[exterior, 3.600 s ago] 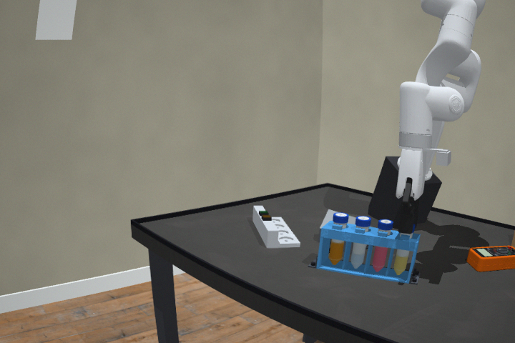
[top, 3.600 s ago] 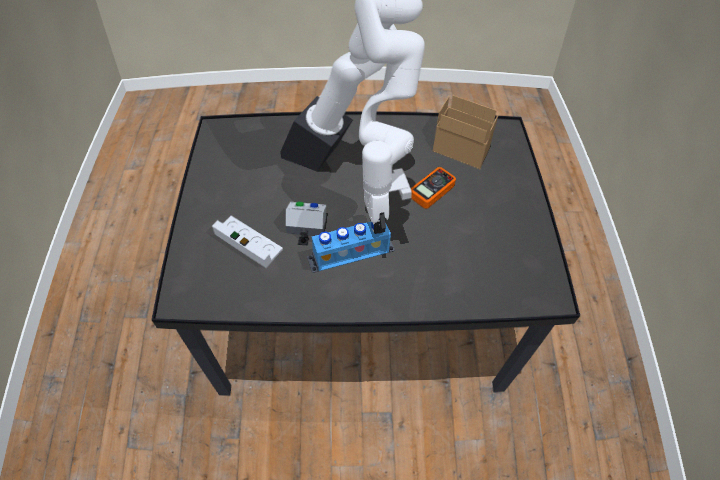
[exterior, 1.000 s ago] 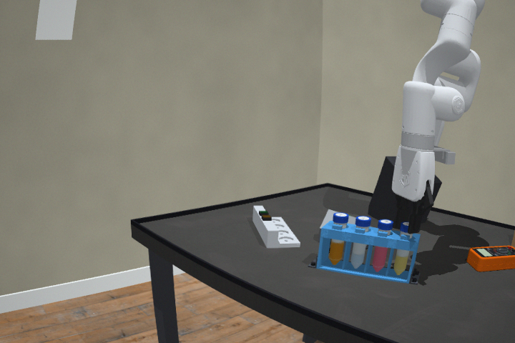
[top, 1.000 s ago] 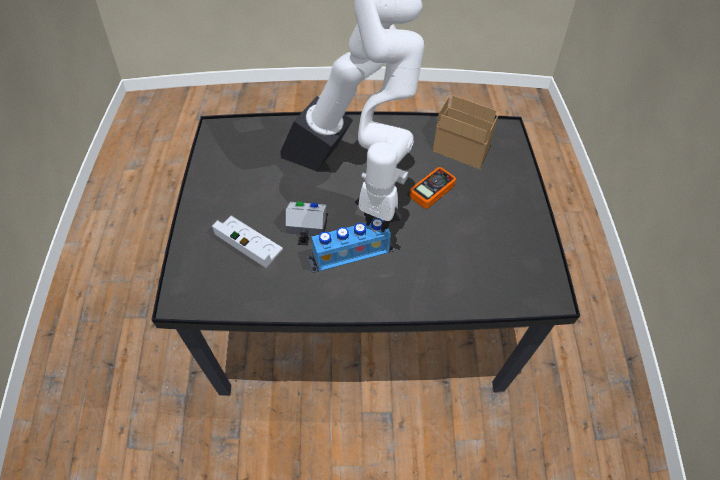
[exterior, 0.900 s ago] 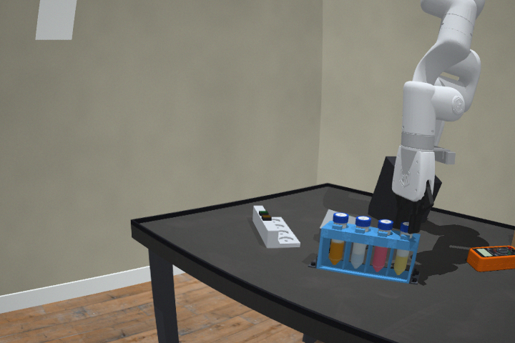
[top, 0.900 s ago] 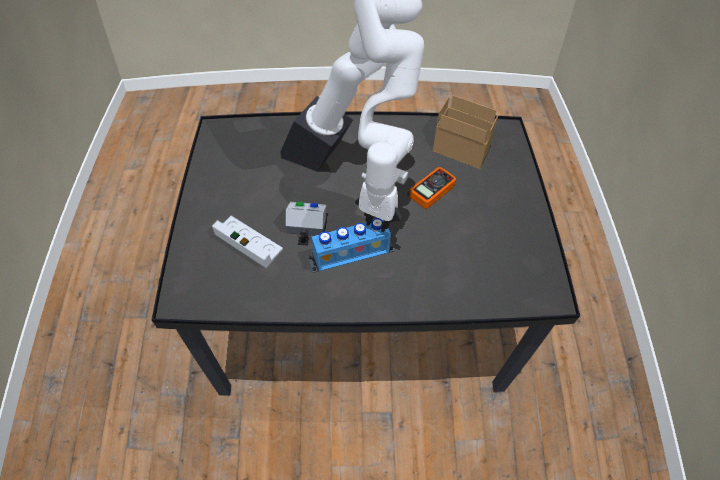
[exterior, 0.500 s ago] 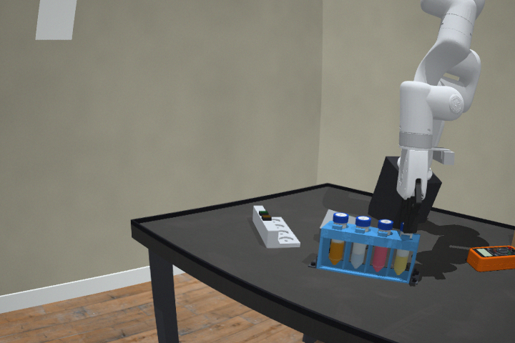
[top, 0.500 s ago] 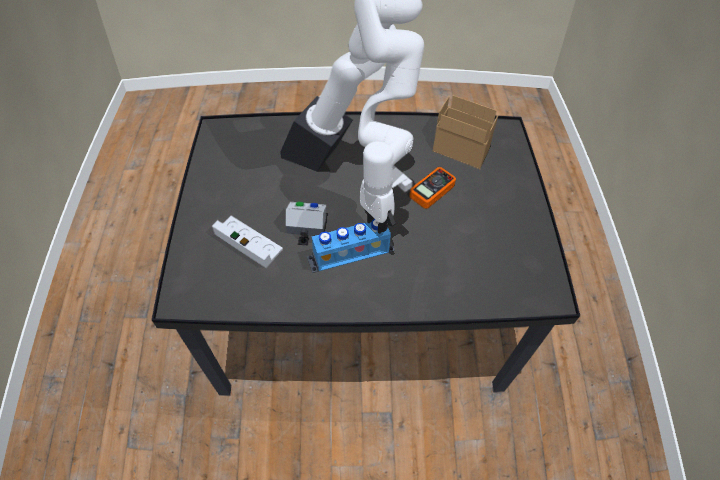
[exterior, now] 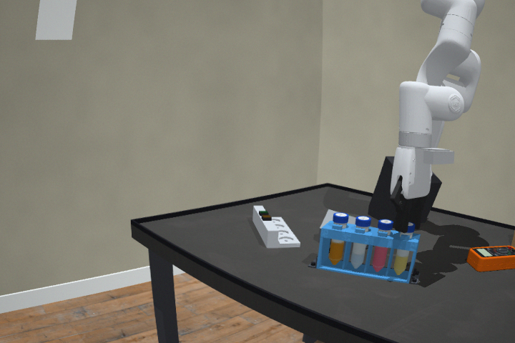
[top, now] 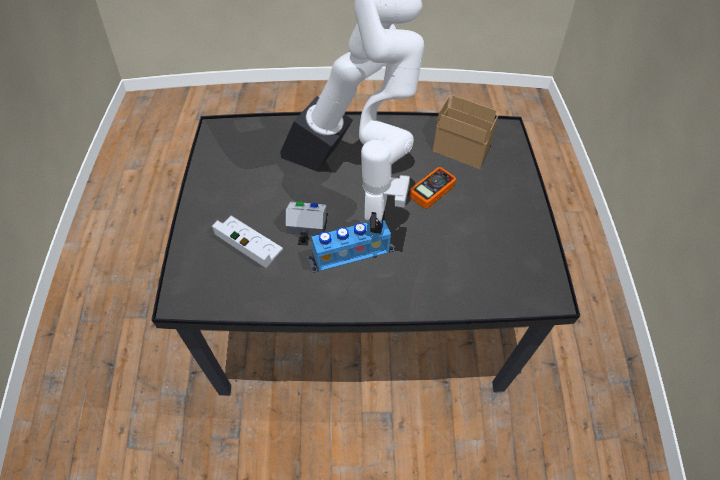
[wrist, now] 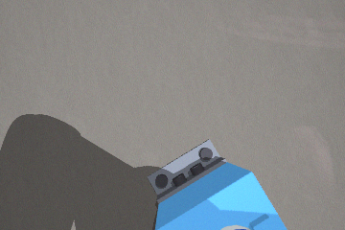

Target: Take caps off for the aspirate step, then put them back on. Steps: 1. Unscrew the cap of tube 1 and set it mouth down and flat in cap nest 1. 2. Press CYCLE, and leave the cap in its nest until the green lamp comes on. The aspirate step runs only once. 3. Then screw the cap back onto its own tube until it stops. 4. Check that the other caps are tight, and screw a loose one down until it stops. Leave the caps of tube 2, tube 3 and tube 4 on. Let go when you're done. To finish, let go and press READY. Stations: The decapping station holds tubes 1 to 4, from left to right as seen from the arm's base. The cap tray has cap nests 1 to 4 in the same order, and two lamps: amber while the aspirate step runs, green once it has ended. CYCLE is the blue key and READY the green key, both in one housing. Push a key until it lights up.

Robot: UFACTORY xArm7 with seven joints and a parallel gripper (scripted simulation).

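Right now the cap 1 is 10 mm below my hand. Also, from my hand: grey key housing (120 mm behind, 200 mm to the right, 80 mm below).
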